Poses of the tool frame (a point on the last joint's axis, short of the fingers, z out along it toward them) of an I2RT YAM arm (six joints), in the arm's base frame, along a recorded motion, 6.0 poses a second.
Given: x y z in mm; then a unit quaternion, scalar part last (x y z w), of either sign.
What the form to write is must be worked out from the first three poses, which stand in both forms.
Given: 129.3 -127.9 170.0 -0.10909 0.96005 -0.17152 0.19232
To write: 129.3 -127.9 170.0 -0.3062 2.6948 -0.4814
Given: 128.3 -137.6 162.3 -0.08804 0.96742 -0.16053 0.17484
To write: 128.3 -137.6 162.3 -0.2495 2.7414 -0.4549
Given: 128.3 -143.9 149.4 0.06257 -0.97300 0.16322 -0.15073
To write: 128.3 -143.9 149.4 -0.1797 2.7942 -0.4687
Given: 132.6 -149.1 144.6 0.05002 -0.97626 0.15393 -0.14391
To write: 132.6 -149.1 144.6 -0.1442 2.8144 -0.4437
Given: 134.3 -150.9 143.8 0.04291 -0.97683 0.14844 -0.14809
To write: 134.3 -150.9 143.8 -0.1234 2.8094 -0.4269
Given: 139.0 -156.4 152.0 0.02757 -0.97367 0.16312 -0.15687
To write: 139.0 -156.4 152.0 -0.0789 2.7866 -0.4668
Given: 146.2 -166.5 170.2 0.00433 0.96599 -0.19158 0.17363
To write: 146.2 -166.5 170.2 0.0123 2.7392 -0.5432
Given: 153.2 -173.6 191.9 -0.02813 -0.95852 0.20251 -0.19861
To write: 153.2 -173.6 191.9 0.0787 2.6814 -0.5665
